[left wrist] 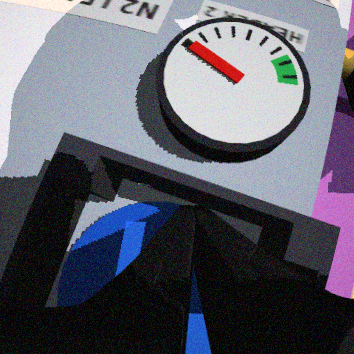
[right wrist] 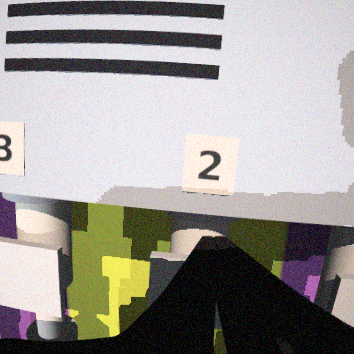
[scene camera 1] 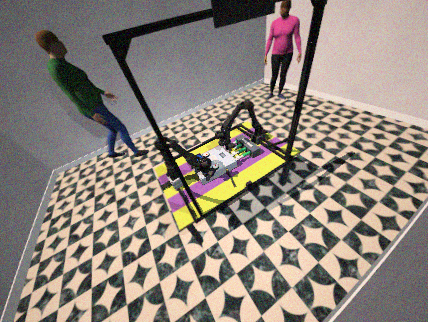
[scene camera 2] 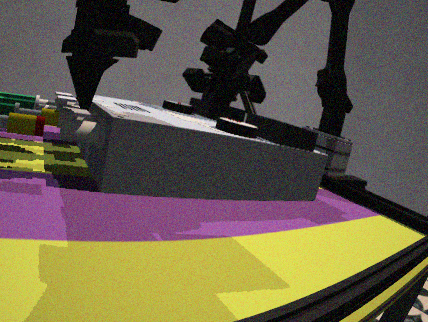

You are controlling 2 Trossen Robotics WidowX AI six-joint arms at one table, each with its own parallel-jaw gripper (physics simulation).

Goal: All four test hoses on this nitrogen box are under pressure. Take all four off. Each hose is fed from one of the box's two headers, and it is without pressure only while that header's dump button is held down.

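Seen in the pictures: left gripper, fingertip midpoint: (left wrist: 190,216) (scene camera 1: 210,169) (scene camera 2: 200,113); right gripper, fingertip midpoint: (right wrist: 211,246) (scene camera 1: 227,150); left arm's base at its link origin: (scene camera 1: 174,176) (scene camera 2: 329,134); right arm's base at its link origin: (scene camera 1: 258,134).
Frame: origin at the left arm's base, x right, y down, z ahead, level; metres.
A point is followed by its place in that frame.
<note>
The grey nitrogen box (scene camera 1: 223,158) {x 0.112, y 0.030, z 0.441 m} (scene camera 2: 206,166) {x -0.078, y 0.071, z 0.426 m} (left wrist: 88,88) {x 0.085, y 0.032, z 0.321 m} (right wrist: 140,105) {x 0.061, y 0.031, z 0.495 m} lies on the yellow and purple mat (scene camera 1: 248,172) {x 0.335, y 0.111, z 0.525 m}. My left gripper (scene camera 1: 209,169) {x 0.138, y 0.027, z 0.276 m} (left wrist: 190,216) {x 0.138, y 0.027, z 0.276 m} is shut, and its tips rest on the blue dump button (left wrist: 102,242) {x 0.109, y 0.029, z 0.260 m} beside the header 2 gauge (left wrist: 232,102) {x 0.145, y 0.017, z 0.317 m}. The red needle points away from the green zone. My right gripper (scene camera 1: 228,145) {x 0.042, y 0.041, z 0.546 m} (scene camera 2: 85,100) {x 0.042, y 0.041, z 0.546 m} (right wrist: 211,246) {x 0.042, y 0.041, z 0.546 m} is shut, with its tip at the cream collar (right wrist: 186,242) {x 0.051, y 0.046, z 0.546 m} under label 2 (right wrist: 209,165) {x 0.041, y 0.031, z 0.515 m}. Green hoses (scene camera 1: 242,150) {x 0.142, y 0.054, z 0.647 m} stick out of the box's far side. Port 3's white block (right wrist: 29,277) {x 0.113, y 0.034, z 0.555 m} shows on the left of the right wrist view.
A dark grey block (scene camera 1: 250,146) {x 0.178, y 0.028, z 0.716 m} lies beyond the hoses. A black gantry post (scene camera 1: 300,92) {x 0.473, y -0.485, z 0.843 m} stands at the mat's right edge, and another post (scene camera 1: 149,112) {x 0.403, y -0.712, z 0.000 m} on the left. A person in green (scene camera 1: 82,92) and a person in pink (scene camera 1: 283,41) stand on the tiled floor.
</note>
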